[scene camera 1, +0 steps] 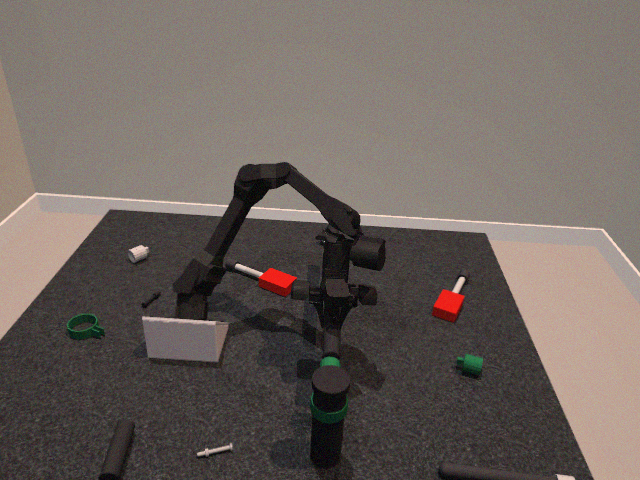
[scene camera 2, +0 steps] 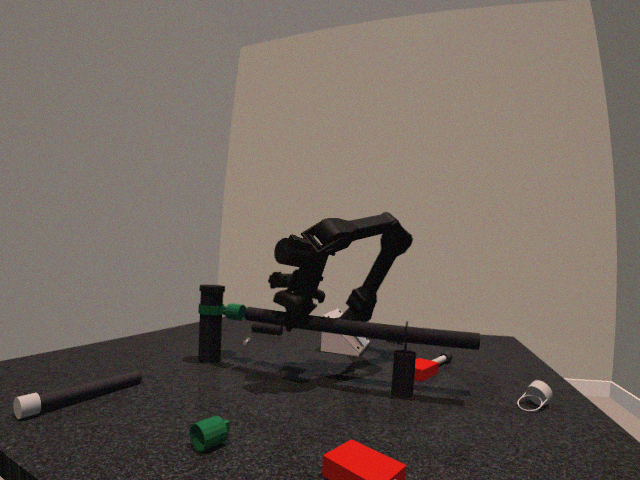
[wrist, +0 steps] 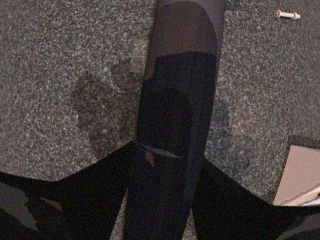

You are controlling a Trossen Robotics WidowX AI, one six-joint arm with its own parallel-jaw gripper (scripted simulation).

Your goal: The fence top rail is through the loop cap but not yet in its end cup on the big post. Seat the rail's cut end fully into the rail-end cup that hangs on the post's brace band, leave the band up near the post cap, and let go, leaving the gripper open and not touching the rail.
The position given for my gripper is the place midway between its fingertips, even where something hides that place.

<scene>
My gripper (scene camera 1: 330, 328) holds a dark top rail (scene camera 2: 369, 330).
The dark top rail is seen too in the wrist view (wrist: 179, 86). My gripper is seen too in scene camera 2 (scene camera 2: 291, 329) and in the wrist view (wrist: 162, 151).
</scene>
